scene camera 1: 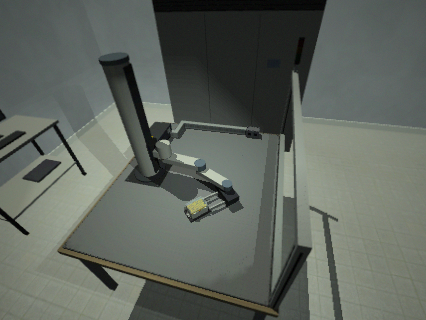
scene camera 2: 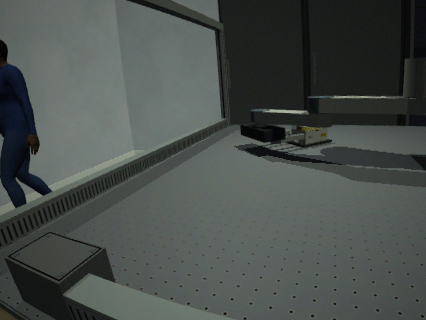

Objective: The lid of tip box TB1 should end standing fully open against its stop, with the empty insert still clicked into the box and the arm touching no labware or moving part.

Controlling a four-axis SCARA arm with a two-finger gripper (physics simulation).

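Frame: origin at the arm's base, x ahead, y left, z up, level; metres.
Where they show: gripper, fingertip midpoint: (scene camera 1: 206, 204) (scene camera 2: 296, 134); arm's base at its link origin: (scene camera 1: 150, 172).
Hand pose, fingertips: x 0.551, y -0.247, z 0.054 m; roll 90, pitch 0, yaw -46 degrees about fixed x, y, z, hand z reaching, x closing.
Note:
Things, the pixels of their top centre, and the offset from my fingertips. "spot": a spot on its surface instead. Level surfaces: height alone.
- tip box TB1 at its top centre: (scene camera 2: 309, 123) (scene camera 1: 196, 204) 0.050 m back, 0.040 m right, 0.036 m up
- table at its surface level: 0.041 m down
- framed panel at its surface level: 0.566 m up
- jointed rail at a spot on its surface: (scene camera 1: 215, 127) spot: 0.169 m back, 0.913 m left, 0.004 m up
The tip box TB1 (scene camera 1: 197, 210) (scene camera 2: 316, 136) is a small pale box on the table, with a yellow perforated top face (scene camera 1: 196, 205) visible. I cannot make out its lid or the lid's angle, nor whether the insert is clicked in. My gripper (scene camera 1: 209, 202) (scene camera 2: 296, 136) is shut with nothing held. Its black body is on the right of the box in scene camera 1, and its thin pale fingers reach low toward the box's near side. The fingertips are very close to the box; I cannot tell whether they touch it.
The arm's column (scene camera 1: 131, 117) stands on the table's left side, and the arm links (scene camera 1: 215, 178) (scene camera 2: 280, 116) extend above the table (scene camera 1: 150, 235) (scene camera 2: 260, 225). A framed panel (scene camera 1: 301, 165) runs along the right edge. A jointed rail (scene camera 1: 215, 127) lies at the back. A person in blue (scene camera 2: 15, 120) walks outside.

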